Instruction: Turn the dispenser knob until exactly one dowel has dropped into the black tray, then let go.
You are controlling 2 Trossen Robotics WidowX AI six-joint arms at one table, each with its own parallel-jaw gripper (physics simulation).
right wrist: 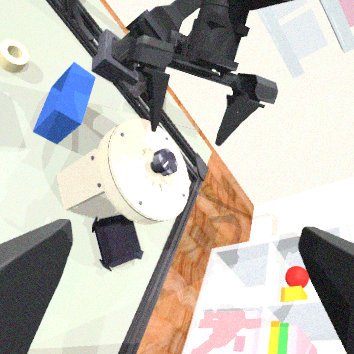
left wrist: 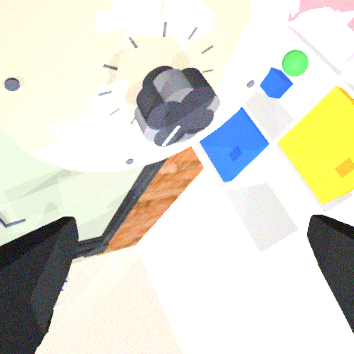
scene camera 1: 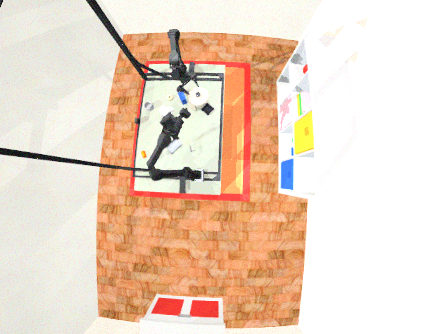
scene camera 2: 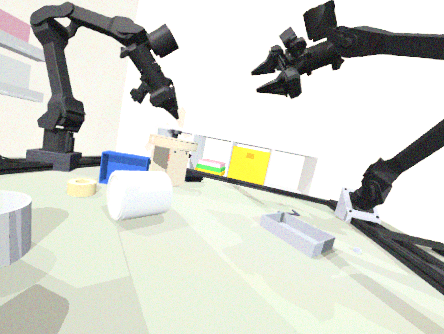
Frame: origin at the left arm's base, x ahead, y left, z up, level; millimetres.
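Where they show: left gripper, fingertip midpoint: (right wrist: 186, 138) (left wrist: 193, 226) (scene camera 1: 194, 91) (scene camera 2: 177, 114); right gripper, fingertip midpoint: (right wrist: 188, 234) (scene camera 2: 253, 81); left arm's base at its link origin: (right wrist: 122, 54) (scene camera 2: 57, 150); right arm's base at its link origin: (scene camera 1: 198, 175) (scene camera 2: 360, 202).
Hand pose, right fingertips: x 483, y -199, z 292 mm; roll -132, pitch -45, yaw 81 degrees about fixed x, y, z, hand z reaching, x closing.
Each offset is from my right fingertips to the top centre of the thing. "*": to the spot under its first point.
The round cream dispenser @(154 mm back, 184 mm left, 192 mm down) (scene camera 1: 200, 102) (scene camera 2: 177, 167) (right wrist: 145, 197) stands upright, with a dark lobed knob @(154 mm back, 184 mm left, 164 mm down) (scene camera 1: 198, 94) (scene camera 2: 172, 133) (left wrist: 175, 107) (right wrist: 164, 161) on top. The knob's white line points to the lower left in the left wrist view. The black tray @(69 mm back, 211 mm left, 315 mm down) (scene camera 1: 207, 108) (scene camera 2: 194, 175) (right wrist: 119, 242) lies beside the dispenser; no dowel shows in it in the right wrist view. My left gripper (scene camera 2: 176, 117) (left wrist: 193, 226) (right wrist: 186, 138) is open and empty, above and to one side of the knob, not touching it. My right gripper (scene camera 2: 255, 82) (right wrist: 188, 234) is open and empty, high above the table.
A blue box @(283 mm back, 81 mm left, 259 mm down) (scene camera 1: 182, 97) (scene camera 2: 125, 167) (right wrist: 65, 107) and a cream ring @(355 mm back, 13 mm right, 314 mm down) (scene camera 2: 81, 187) (right wrist: 14, 55) lie near the dispenser. A white cylinder @(* 241 mm back, 152 mm right, 287 mm down) (scene camera 2: 140, 195) lies on its side. A grey open box @(50 mm ahead, 204 mm right, 314 mm down) (scene camera 2: 295, 235) lies farther right. A dark frame rail (right wrist: 167, 250) runs past the dispenser.
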